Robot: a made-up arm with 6 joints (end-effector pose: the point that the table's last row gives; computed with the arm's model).
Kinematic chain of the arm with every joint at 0, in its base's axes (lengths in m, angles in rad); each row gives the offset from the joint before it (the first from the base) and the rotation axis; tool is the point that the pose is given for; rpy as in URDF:
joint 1: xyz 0 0.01 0.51 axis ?
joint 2: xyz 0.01 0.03 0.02 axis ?
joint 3: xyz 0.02 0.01 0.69 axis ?
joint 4: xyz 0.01 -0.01 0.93 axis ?
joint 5: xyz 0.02 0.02 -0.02 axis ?
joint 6: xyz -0.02 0 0.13 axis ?
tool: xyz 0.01 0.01 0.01 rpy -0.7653 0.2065 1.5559
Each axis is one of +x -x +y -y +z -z.
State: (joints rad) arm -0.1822 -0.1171 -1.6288 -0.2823 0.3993 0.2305
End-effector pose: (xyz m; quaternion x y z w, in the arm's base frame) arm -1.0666 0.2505 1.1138 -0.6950 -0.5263 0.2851 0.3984
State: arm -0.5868 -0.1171 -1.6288 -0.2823 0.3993 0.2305
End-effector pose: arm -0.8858 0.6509 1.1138 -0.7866 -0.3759 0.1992 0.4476
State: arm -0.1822 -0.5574 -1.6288 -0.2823 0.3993 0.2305
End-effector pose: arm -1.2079 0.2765 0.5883 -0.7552 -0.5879 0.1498 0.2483
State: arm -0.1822 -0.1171 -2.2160 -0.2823 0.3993 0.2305
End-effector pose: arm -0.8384 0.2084 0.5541 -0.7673 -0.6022 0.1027 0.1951
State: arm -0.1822 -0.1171 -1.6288 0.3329 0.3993 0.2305
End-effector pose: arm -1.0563 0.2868 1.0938 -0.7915 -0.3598 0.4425 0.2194
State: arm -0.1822 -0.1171 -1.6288 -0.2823 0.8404 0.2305
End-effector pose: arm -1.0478 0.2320 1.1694 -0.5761 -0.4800 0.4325 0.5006
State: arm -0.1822 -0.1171 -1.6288 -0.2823 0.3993 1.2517
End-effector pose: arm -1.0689 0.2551 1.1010 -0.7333 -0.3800 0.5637 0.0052
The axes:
joint 1: +z
joint 2: +y
joint 3: +y
joint 4: +z
joint 5: +y
joint 6: +z

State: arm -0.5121 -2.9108 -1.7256 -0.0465 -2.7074 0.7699
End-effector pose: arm 0.5600 -0.2301 -0.1866 -0.7253 -0.2393 0.5849 0.2731
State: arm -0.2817 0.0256 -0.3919 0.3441 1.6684 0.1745
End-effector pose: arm -0.1001 0.1575 2.1211 0.1586 0.2245 0.7668 0.5800
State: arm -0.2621 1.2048 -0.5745 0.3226 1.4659 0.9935
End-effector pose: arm 1.3227 -0.2291 1.4364 0.7015 -0.0255 0.6283 0.3352
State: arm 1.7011 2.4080 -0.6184 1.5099 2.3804 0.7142
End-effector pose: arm -0.3249 1.2410 -0.1585 -0.2389 -0.7901 0.3183 0.4662
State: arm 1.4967 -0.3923 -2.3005 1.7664 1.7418 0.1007
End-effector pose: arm -0.2231 -0.5532 0.3447 -0.8239 -0.3636 0.3907 0.1907
